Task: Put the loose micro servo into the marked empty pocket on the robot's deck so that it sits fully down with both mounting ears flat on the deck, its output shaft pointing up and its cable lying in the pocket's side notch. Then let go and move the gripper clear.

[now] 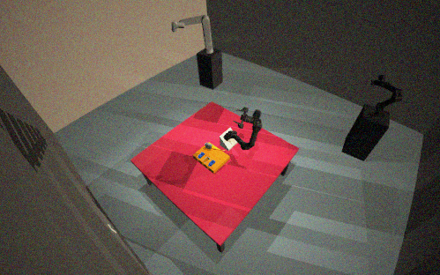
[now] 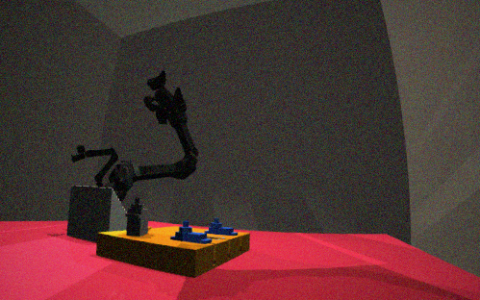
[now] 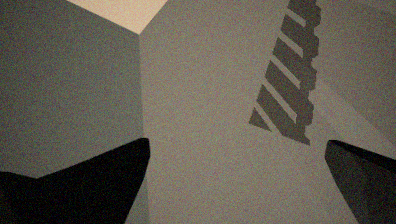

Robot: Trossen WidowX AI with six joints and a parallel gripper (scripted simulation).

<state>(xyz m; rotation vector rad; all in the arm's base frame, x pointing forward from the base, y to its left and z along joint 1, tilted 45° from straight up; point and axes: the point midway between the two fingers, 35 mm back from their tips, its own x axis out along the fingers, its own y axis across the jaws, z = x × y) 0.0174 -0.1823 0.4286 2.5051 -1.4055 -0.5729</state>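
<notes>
My gripper tip is now 12 cm short of the yellow-orange deck, 16 cm to the left of it and 52 cm above it.
</notes>
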